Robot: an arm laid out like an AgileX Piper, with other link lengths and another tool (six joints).
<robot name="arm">
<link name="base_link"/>
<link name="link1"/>
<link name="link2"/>
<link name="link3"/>
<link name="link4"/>
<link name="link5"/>
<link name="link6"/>
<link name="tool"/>
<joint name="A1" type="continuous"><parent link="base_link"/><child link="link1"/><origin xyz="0.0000 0.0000 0.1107" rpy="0.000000 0.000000 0.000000"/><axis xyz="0 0 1"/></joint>
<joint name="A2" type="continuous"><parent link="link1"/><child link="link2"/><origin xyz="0.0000 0.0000 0.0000" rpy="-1.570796 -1.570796 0.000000"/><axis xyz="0 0 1"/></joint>
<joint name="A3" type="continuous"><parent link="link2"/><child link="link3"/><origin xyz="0.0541 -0.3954 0.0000" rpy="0.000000 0.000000 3.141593"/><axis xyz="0 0 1"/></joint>
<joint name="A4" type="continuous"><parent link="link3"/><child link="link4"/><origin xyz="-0.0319 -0.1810 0.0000" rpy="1.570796 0.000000 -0.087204"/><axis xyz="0 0 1"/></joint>
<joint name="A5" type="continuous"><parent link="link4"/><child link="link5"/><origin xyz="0.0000 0.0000 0.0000" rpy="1.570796 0.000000 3.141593"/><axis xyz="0 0 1"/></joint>
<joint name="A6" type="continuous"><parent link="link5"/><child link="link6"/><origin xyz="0.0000 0.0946 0.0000" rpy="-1.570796 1.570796 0.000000"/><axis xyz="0 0 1"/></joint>
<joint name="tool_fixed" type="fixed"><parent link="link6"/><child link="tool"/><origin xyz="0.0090 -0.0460 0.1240" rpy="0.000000 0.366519 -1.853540"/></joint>
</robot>
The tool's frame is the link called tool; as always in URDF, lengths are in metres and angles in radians. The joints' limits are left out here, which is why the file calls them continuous.
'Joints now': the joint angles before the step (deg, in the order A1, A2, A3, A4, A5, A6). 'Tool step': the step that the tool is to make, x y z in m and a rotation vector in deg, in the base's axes. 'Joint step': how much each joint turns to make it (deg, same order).
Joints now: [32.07, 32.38, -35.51, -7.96, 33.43, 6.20]
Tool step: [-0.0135, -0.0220, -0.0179, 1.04, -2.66, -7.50]
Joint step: [-6.68, -5.03, 5.38, -2.50, -3.02, 2.38]
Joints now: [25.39, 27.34, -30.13, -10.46, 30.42, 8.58]
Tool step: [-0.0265, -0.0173, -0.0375, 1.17, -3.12, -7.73]
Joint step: [-8.19, -8.22, 8.62, -0.42, -3.74, 0.50]
